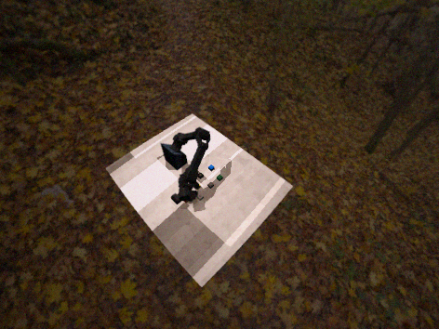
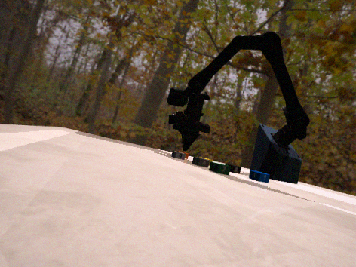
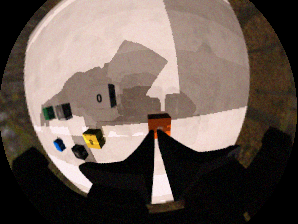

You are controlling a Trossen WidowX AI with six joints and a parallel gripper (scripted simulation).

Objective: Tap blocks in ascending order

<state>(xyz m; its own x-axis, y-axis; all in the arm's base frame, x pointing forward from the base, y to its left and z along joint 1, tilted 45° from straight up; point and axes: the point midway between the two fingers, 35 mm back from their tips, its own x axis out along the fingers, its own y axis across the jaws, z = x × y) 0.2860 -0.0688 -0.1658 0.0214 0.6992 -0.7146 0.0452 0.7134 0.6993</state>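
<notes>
Right now the orange block is 10 mm to the right of my gripper tip and 20 mm below it. From my gripper tip the other things lie so: grey block (40 mm ahead, 180 mm to the left, 20 mm below); yellow block (20 mm behind, 110 mm to the left, 20 mm below); white block (50 mm ahead, 70 mm to the left, 20 mm below).
</notes>
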